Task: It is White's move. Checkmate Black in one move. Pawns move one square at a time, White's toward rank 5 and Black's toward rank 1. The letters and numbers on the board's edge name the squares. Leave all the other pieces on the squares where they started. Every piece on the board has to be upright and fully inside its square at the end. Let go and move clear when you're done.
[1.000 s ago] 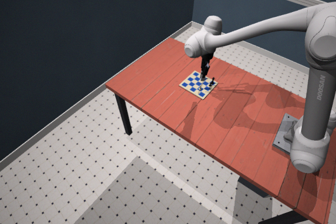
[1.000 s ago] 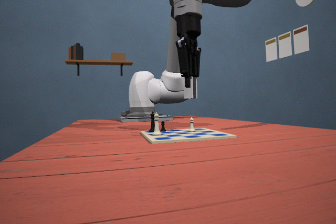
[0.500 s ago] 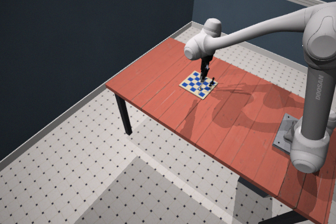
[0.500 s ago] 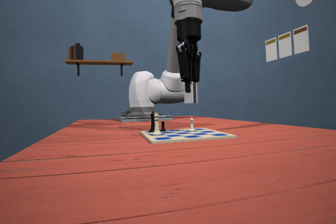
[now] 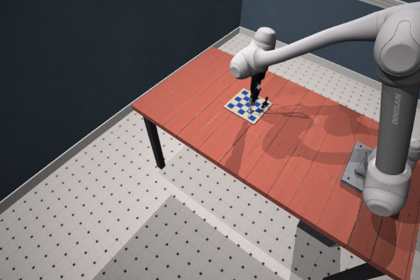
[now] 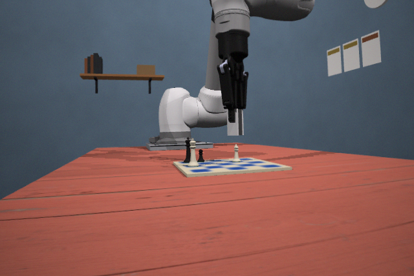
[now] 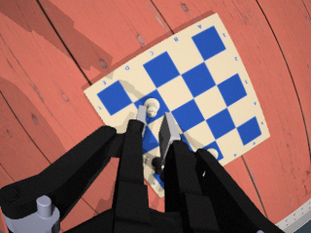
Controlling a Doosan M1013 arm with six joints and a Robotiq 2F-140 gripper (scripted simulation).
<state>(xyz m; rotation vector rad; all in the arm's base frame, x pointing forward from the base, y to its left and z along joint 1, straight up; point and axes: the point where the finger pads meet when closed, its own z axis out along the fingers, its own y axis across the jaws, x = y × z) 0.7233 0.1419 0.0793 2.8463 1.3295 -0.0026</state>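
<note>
Right now the chessboard is 4 cm ahead of my hand, 4 cm to the right of it and 10 cm below it. From my hand the other things lie so: black pawn 3 cm behind, 9 cm to the right, 8 cm below; then black king 2 cm behind, 12 cm to the right, 7 cm below; then tall white piece 5 cm ahead, 11 cm to the right, 7 cm below.
</note>
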